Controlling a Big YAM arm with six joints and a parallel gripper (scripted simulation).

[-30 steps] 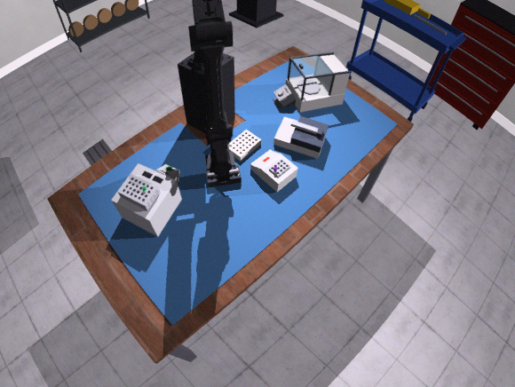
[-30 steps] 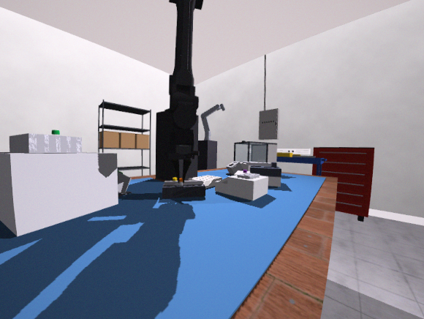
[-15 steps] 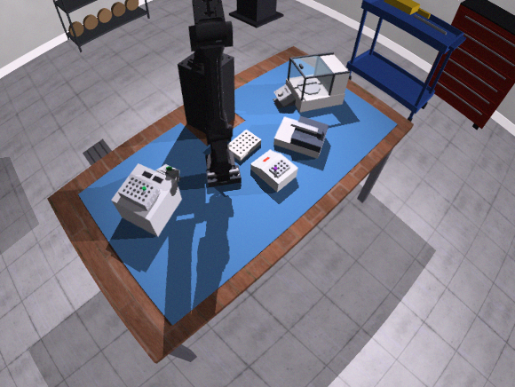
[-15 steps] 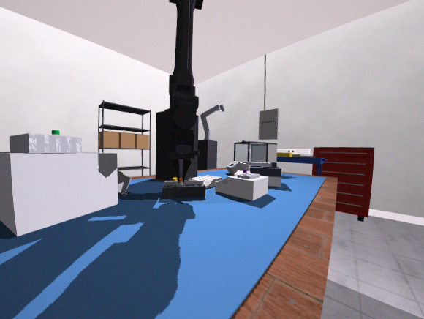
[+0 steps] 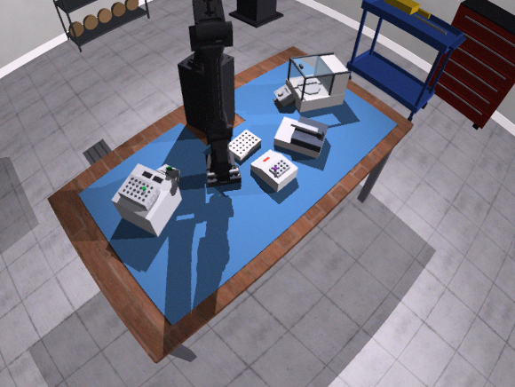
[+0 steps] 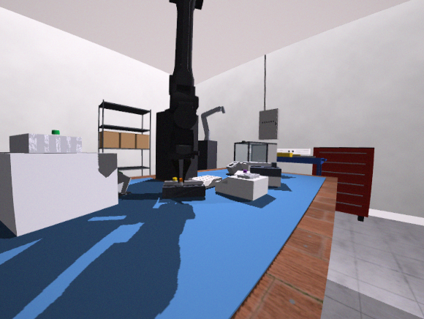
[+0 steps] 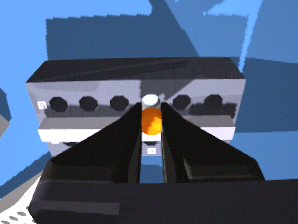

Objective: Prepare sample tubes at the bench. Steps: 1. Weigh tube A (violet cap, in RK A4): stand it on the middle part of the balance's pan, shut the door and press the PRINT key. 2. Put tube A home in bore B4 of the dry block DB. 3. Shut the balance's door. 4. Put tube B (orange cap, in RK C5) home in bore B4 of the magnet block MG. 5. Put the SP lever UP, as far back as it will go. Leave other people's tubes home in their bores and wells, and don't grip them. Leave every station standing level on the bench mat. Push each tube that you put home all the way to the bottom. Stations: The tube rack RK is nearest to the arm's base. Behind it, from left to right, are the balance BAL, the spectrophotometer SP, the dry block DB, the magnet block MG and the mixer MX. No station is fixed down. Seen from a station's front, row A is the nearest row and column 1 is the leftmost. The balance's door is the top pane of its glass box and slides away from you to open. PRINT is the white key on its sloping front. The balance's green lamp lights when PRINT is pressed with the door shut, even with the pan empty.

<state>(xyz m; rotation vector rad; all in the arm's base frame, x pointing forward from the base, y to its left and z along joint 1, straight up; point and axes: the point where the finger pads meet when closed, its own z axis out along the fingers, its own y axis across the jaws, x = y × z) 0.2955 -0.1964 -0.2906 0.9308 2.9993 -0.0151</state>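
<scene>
My gripper is now 10 mm past the magnet block MG, 20 mm to the right of it and 30 mm above it. Round my hand: tube rack RK (70 mm behind, 190 mm to the left, 40 mm below); violet-capped tube (140 mm ahead, 150 mm to the left, 10 mm above); yellow-capped tube (40 mm behind, 20 mm below).
</scene>
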